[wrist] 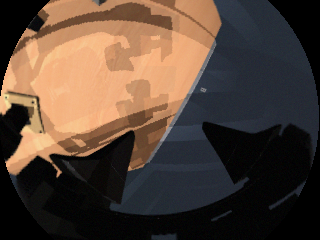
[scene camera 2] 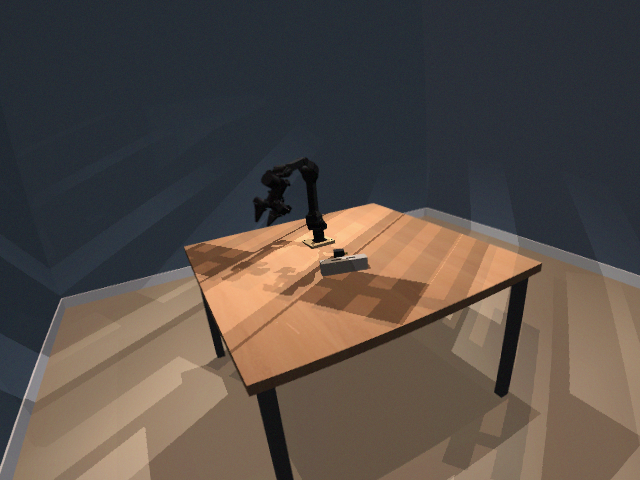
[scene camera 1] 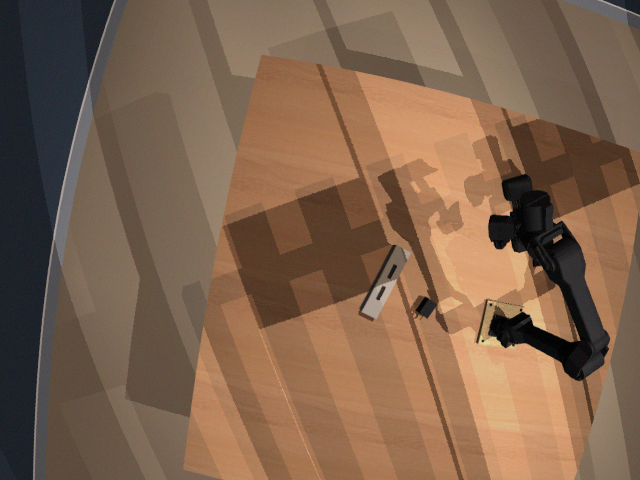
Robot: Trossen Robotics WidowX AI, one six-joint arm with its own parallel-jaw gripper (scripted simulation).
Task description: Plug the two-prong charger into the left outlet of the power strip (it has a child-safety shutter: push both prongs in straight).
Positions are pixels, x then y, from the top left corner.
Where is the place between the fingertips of the gripper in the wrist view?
169, 129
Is the gripper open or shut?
Open.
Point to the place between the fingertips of the gripper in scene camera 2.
At 262, 224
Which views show the gripper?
The wrist view, scene camera 2 and scene camera 1: all of them.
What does the gripper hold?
Nothing.
